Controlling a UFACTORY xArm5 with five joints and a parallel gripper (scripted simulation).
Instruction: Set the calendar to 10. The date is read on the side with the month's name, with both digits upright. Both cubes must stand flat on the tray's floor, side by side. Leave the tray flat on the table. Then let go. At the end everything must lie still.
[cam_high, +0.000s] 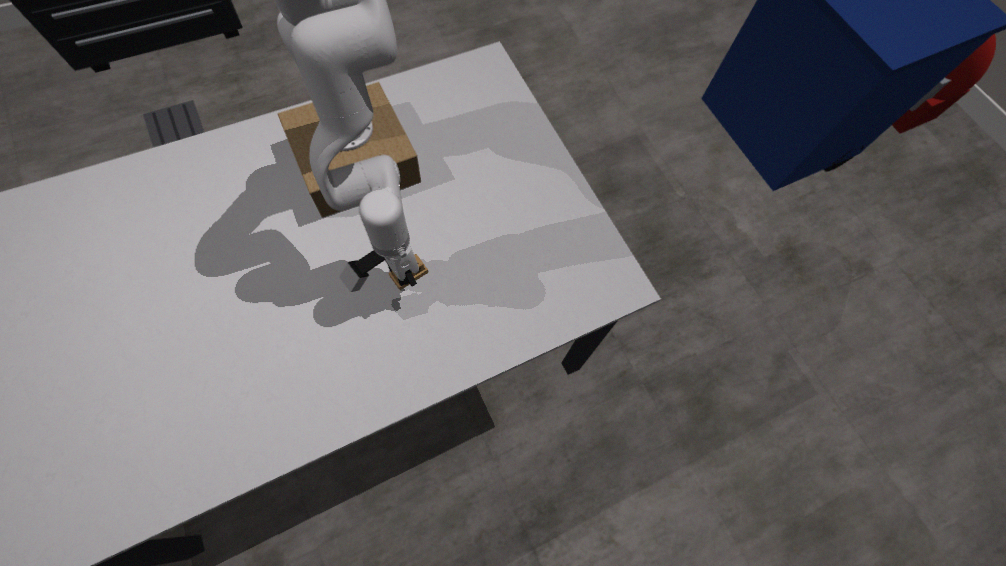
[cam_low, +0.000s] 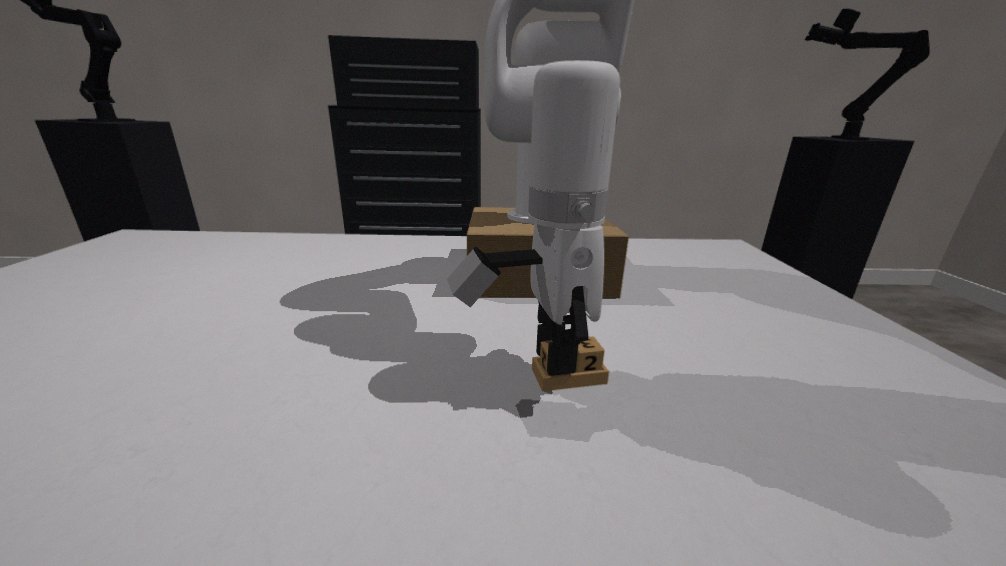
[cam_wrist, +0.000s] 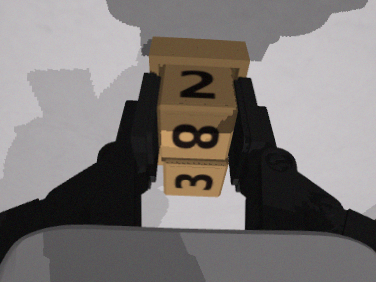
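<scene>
The wooden calendar tray is 20 mm to the left of my hand and 30 mm below it.
</scene>
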